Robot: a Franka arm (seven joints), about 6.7 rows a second.
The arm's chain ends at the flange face. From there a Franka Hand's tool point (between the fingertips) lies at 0.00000 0.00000 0.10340 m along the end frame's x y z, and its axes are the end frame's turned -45 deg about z.
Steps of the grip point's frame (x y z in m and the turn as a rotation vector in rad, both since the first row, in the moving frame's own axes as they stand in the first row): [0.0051, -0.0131, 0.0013, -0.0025, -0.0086, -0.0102]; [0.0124, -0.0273, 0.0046, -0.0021, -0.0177, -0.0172]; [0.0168, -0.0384, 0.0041, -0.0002, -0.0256, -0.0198]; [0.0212, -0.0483, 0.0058, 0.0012, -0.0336, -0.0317]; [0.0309, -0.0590, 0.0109, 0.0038, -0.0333, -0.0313]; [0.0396, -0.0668, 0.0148, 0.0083, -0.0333, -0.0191]
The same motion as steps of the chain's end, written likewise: [-0.0052, -0.0137, 0.0013, -0.0078, -0.0043, -0.0102]; [-0.0094, -0.0295, 0.0046, -0.0140, -0.0110, -0.0172]; [-0.0134, -0.0409, 0.0041, -0.0182, -0.0180, -0.0198]; [-0.0167, -0.0516, 0.0059, -0.0229, -0.0246, -0.0317]; [-0.0172, -0.0658, 0.0110, -0.0209, -0.0262, -0.0313]; [-0.0162, -0.0771, 0.0149, -0.0177, -0.0294, -0.0191]
